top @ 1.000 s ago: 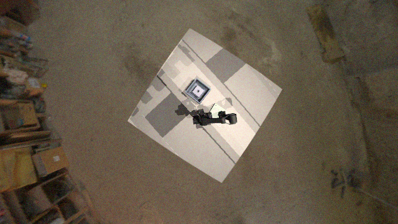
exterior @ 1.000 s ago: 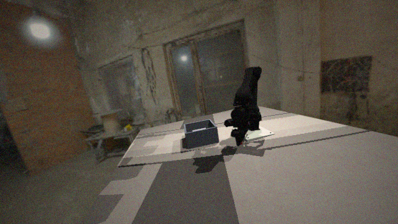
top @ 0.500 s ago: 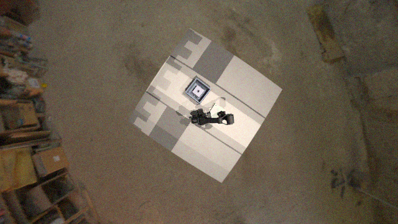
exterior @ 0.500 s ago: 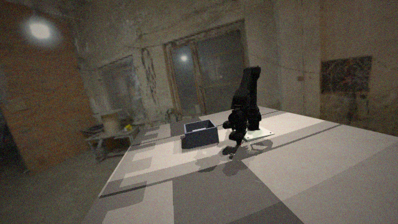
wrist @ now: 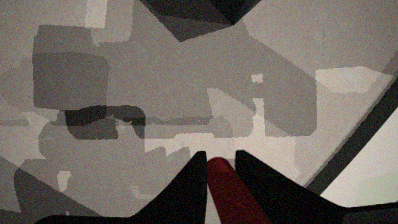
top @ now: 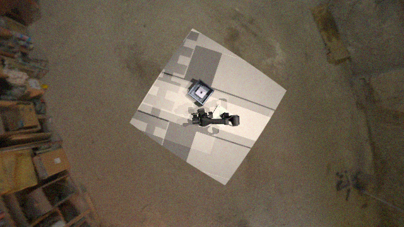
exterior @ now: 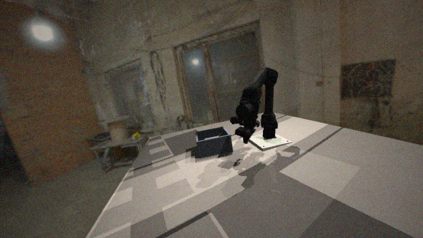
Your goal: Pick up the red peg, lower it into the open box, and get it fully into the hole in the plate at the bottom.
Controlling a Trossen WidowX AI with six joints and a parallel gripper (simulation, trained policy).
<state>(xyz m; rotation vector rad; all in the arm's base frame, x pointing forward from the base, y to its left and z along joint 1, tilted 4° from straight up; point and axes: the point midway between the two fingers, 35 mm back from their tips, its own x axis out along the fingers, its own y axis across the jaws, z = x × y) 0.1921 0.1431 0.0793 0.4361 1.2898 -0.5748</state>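
The plate lies 160 mm ahead of my gripper tip, 160 mm to the right of it and 20 mm below it. Also, from my gripper tip: box: 160 mm ahead, 160 mm to the right, 40 mm below; then red peg: 10 mm behind, 40 mm above.
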